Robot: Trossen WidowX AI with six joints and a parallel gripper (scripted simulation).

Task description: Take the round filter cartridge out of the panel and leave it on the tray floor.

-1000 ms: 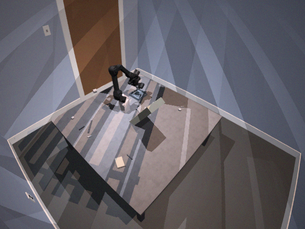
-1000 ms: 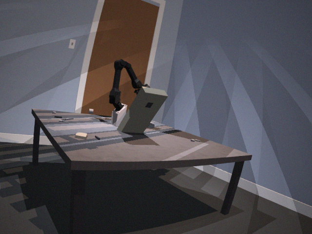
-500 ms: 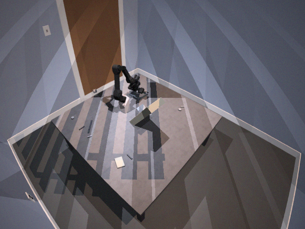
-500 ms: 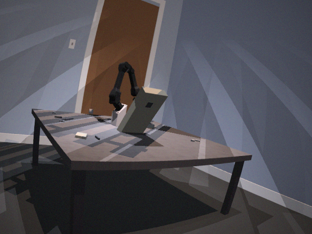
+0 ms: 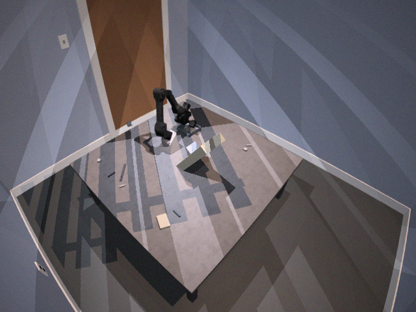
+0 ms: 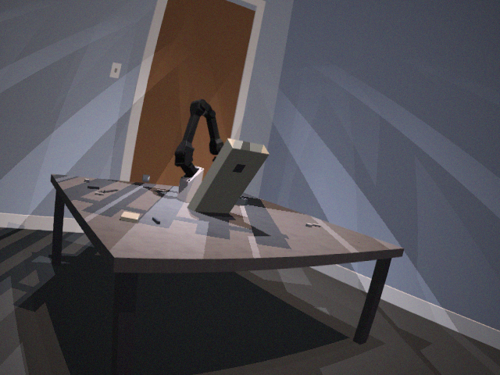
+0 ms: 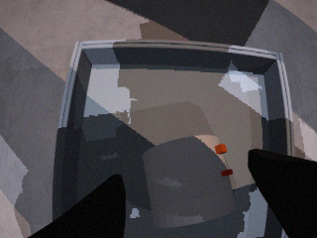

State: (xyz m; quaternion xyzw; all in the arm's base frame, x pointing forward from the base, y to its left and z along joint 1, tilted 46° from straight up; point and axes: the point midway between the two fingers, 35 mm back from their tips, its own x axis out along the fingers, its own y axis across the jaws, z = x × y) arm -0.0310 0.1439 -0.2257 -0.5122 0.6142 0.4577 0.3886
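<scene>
Now: gripper tip 10 mm to the left of the filter cartridge and 10 mm above it. Round my gripper tip: pale flat card: 400 mm ahead, 800 mm to the right, 40 mm below; then service panel: 330 mm ahead, 320 mm to the right, 120 mm above; then blue-grey tray: 10 mm to the left, 40 mm below.
</scene>
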